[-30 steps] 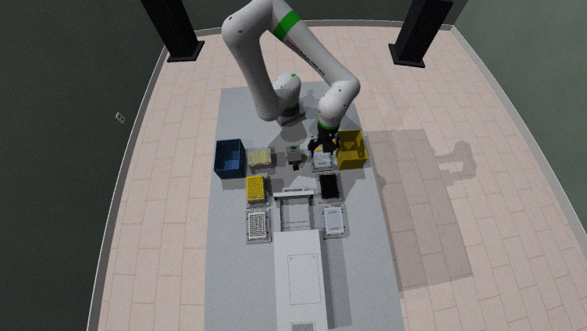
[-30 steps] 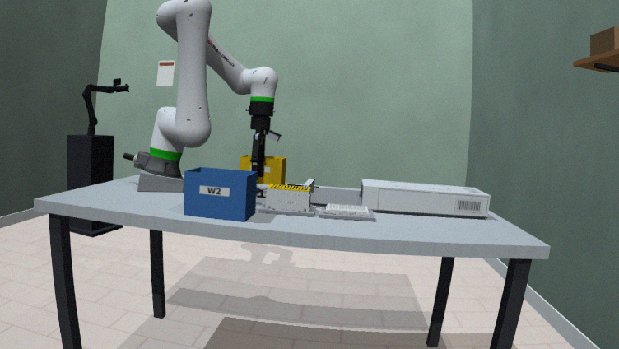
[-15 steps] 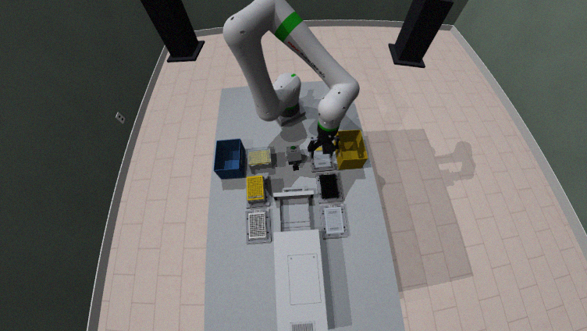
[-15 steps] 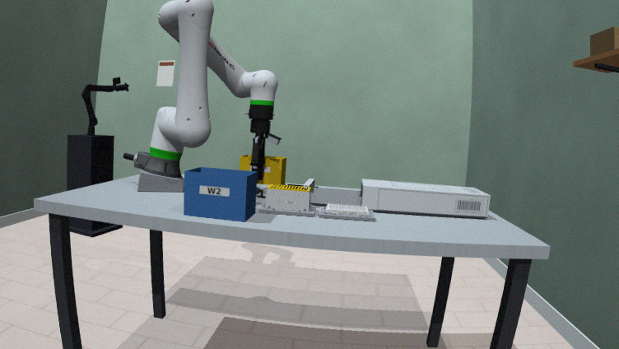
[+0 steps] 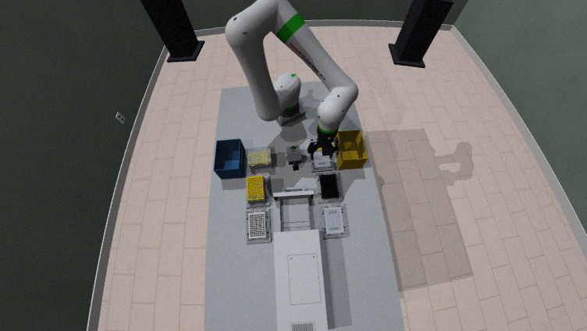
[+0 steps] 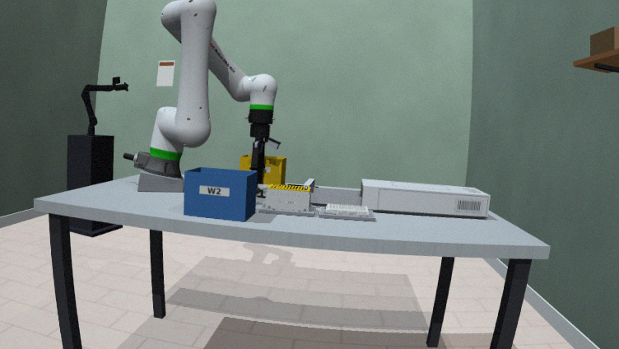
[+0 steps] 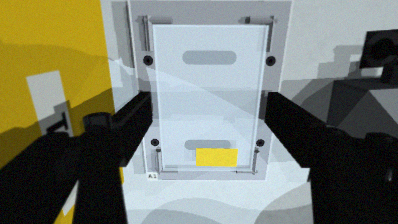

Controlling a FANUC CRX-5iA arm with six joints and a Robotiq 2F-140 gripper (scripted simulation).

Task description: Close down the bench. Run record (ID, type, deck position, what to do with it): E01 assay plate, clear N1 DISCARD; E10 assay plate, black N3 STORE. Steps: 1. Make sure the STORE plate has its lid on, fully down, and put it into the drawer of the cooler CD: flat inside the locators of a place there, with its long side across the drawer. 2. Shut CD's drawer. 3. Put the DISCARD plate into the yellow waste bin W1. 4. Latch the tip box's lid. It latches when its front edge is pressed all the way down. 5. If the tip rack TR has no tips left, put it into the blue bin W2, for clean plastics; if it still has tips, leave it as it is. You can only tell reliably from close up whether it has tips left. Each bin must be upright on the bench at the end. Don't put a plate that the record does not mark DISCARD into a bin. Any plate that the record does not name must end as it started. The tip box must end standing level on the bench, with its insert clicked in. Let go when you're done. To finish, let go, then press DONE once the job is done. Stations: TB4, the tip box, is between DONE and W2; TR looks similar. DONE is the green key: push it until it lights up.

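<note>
Right now the clear plate lid is 2 cm below my hand. Round my hand: yellow bin W1 (15 cm to the left, 3 cm behind); then green DONE key (16 cm to the right, 3 cm above, 2 cm behind); then black assay plate (17 cm ahead, 4 cm to the left, 2 cm below).
</note>
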